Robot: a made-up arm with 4 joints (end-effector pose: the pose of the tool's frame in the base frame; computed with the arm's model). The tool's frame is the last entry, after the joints. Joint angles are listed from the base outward.
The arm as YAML. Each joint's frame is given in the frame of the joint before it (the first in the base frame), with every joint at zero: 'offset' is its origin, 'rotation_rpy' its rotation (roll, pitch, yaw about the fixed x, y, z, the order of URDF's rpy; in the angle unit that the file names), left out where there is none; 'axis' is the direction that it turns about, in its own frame. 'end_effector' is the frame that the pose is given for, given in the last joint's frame.
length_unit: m
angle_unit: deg
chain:
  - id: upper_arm
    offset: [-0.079, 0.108, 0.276]
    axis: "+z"
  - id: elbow
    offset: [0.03, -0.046, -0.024]
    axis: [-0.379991, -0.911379, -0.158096]
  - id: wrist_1
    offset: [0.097, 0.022, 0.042]
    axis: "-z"
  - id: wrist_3
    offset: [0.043, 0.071, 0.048]
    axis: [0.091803, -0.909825, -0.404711]
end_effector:
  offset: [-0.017, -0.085, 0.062]
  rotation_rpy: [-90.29, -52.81, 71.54]
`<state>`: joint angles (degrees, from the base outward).
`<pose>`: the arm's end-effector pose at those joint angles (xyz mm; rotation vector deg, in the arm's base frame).
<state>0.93 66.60 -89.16 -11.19</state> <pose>-97.3 195.4 395.6 -50.28 -101.40 122.11</pose>
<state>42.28 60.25 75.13 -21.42</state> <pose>-99.6 67.4 424.1 -33.86 -95.53 -43.45</pose>
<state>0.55 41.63 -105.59 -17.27</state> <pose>-52.2 179.4 411.0 -10.29 -86.22 135.04</pose>
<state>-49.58 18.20 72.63 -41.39</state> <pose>-89.4 -30.3 433.4 -69.76 -15.87 -78.67</pose>
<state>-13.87 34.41 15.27 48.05</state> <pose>-43.4 107.3 368.7 -104.04 -123.25 -50.53</pose>
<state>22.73 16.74 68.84 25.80</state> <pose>-5.5 134.2 399.4 -87.31 -81.18 -50.73</pose>
